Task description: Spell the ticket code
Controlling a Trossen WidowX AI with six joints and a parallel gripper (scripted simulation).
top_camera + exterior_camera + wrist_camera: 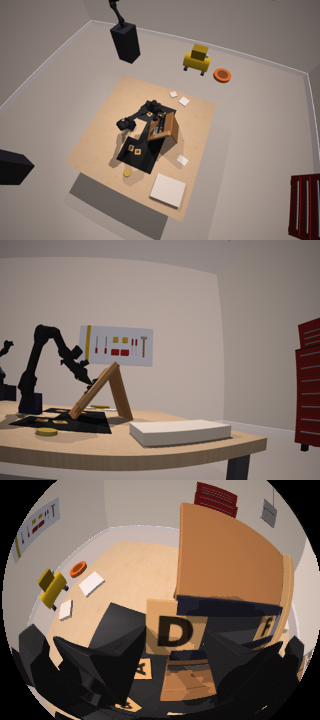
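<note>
Right now the white ticket is 16 cm to the right of my gripper tip and 8 cm below it. The rest, counted from my gripper tip: black mat: 12 cm behind, 19 cm to the right, 18 cm below; white slab: 37 cm ahead, 58 cm to the right, 16 cm below.
</note>
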